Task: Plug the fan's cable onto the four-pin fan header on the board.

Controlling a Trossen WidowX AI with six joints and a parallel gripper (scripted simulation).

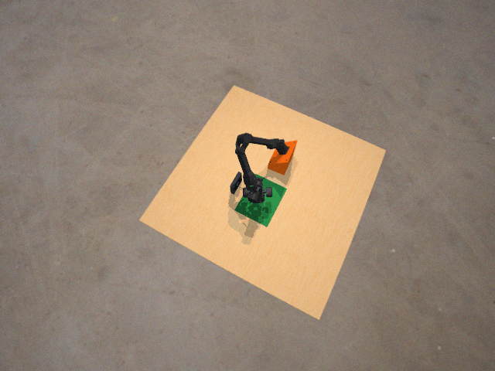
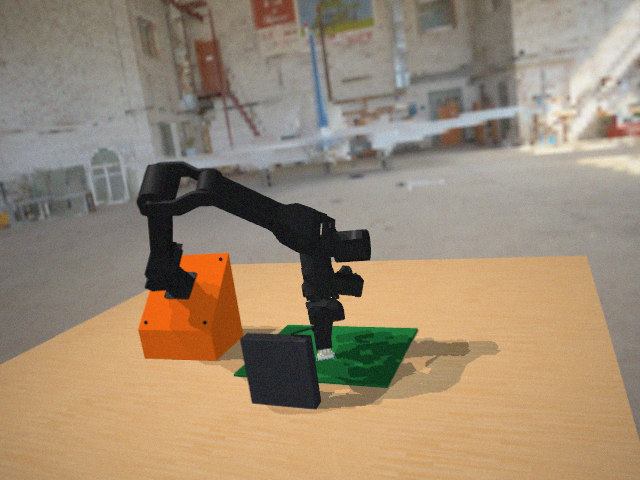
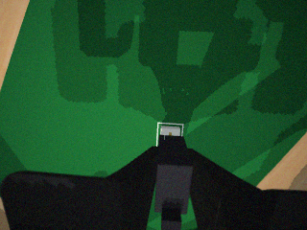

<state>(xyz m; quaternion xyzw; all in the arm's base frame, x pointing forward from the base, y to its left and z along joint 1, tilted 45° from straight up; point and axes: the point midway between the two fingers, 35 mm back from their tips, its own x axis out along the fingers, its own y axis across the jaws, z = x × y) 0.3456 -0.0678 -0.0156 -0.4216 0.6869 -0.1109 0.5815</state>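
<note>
Now: gripper tip 1 cm past the green board, 3 cm to the right of it and 5 cm above it. The rest, counted from my gripper tip: black fan: 2 cm behind, 16 cm to the right, 2 cm above; dark fan plug: 1 cm behind, 1 cm above.
</note>
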